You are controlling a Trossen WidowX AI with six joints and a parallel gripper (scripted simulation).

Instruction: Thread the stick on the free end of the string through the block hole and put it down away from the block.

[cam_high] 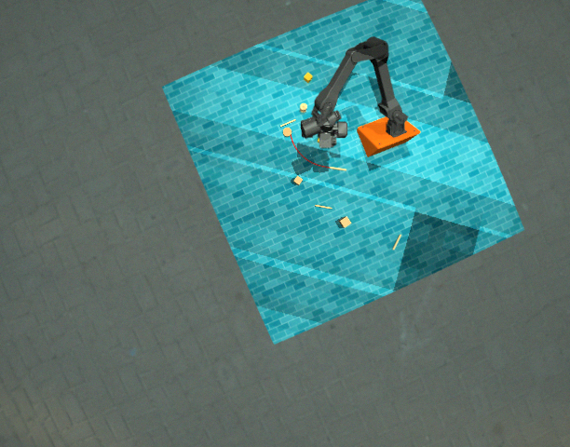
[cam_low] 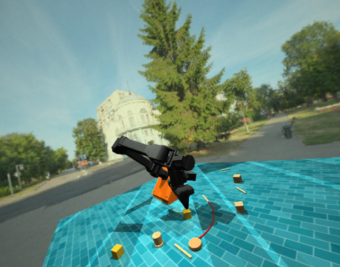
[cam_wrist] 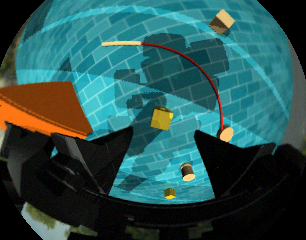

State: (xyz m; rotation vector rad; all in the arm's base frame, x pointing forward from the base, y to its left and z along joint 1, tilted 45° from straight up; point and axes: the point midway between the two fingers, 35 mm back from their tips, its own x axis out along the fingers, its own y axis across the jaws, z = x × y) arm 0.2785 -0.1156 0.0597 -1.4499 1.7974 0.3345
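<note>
My gripper tip is now 50 mm above the yellow cube. The rest, counted from my gripper tip: wooden cylinder: 20 mm ahead, 160 mm to the right, 40 mm below; stick: 90 mm ahead, 130 mm to the right, 60 mm below; round wooden button: 130 mm ahead, 90 mm to the right, 50 mm below.
</note>
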